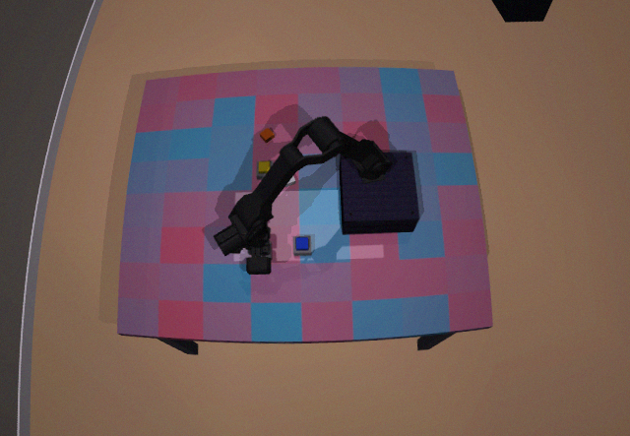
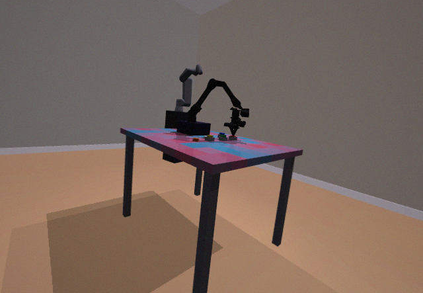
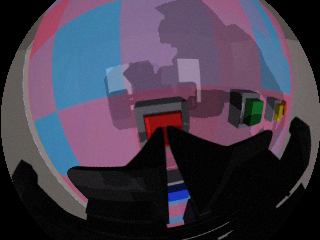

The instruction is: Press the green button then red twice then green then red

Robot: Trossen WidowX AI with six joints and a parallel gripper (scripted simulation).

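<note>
Right now the red button is 1 cm below my gripper tip. Round my gripper tip: blue button (11 cm behind, 1 cm to the left); green button (2 cm behind, 12 cm to the right); white block (11 cm behind, 20 cm to the right, 2 cm below).
</note>
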